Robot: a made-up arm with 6 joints.
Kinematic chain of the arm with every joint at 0, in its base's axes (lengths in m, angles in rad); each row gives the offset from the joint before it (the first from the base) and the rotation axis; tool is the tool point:
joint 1: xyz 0 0 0.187 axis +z
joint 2: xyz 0 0.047 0 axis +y
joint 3: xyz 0 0 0.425 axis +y
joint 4: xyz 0 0 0.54 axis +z
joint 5: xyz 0 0 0 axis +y
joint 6: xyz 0 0 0.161 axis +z
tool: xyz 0 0 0
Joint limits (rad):
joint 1: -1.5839..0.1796
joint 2: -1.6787..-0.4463
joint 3: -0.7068..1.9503
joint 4: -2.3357..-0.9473
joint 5: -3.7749..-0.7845
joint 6: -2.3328..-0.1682
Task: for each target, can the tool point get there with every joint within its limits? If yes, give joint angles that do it. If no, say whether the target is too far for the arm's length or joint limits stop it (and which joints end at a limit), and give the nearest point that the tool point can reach.
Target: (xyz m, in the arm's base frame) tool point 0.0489 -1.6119 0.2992
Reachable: no: too far | nearest point 0.1228 -0.4760 0.5354 | short by 1.163 m
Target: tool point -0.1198 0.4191 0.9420
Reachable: yes | joints -0.8774 -0.8276 0.5036 -2.0525 -2.0170 -1.8651
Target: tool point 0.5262 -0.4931 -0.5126
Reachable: no: joint limits stop it (at a limit: joint 2, joint 3, joint 4) | nearest point 0.3156 -0.2958 0.5012 | short by 1.054 m
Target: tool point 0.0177 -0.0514 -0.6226
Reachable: no: joint limits stop it (at a limit: joint 1, joint 2, joint 3, joint 4, joint 5) | nearest point -0.6415 -0.1386 -0.2025 | short by 0.787 m
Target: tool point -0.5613 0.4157 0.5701
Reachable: yes | joints -0.5152 -1.2612 0.4394 -1.2990 -2.8926 -0.6412
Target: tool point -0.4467 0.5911 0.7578
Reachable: yes | joints -0.6494 -0.9936 0.1694 -1.6113 -1.8717 -1.7811
